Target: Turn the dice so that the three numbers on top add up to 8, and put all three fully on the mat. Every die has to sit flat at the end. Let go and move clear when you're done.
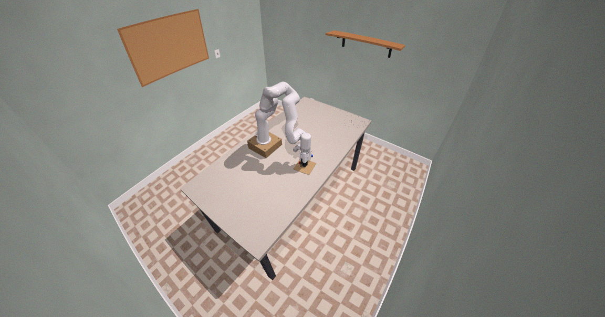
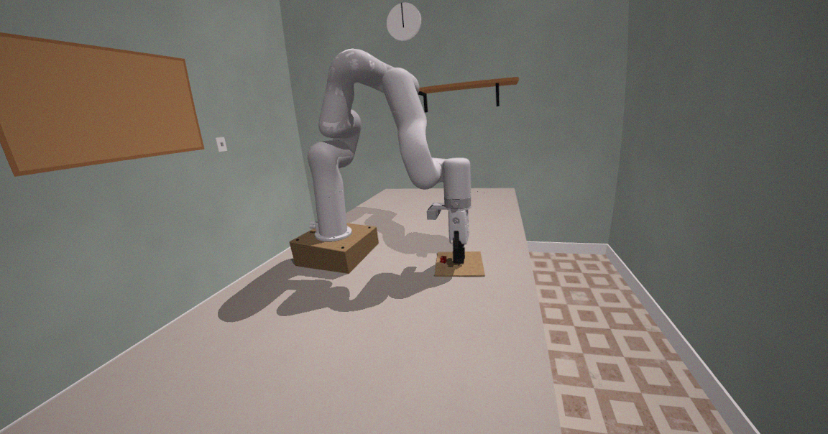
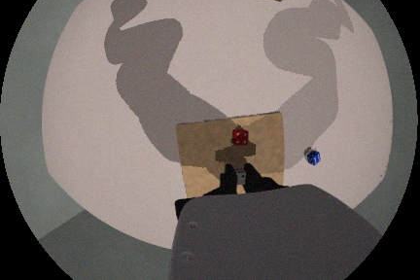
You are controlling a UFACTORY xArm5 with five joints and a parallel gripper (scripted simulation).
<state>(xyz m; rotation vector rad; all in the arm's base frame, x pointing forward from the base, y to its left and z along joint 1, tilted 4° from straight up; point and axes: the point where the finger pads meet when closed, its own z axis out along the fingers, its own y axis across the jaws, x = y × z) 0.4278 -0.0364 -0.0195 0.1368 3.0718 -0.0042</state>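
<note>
Now: the white die 10 mm below my hand. Also, from my hand: blue die: 130 mm to the left, 20 mm below; tan mat: 30 mm below; red die: 50 mm behind, 20 mm below.
</note>
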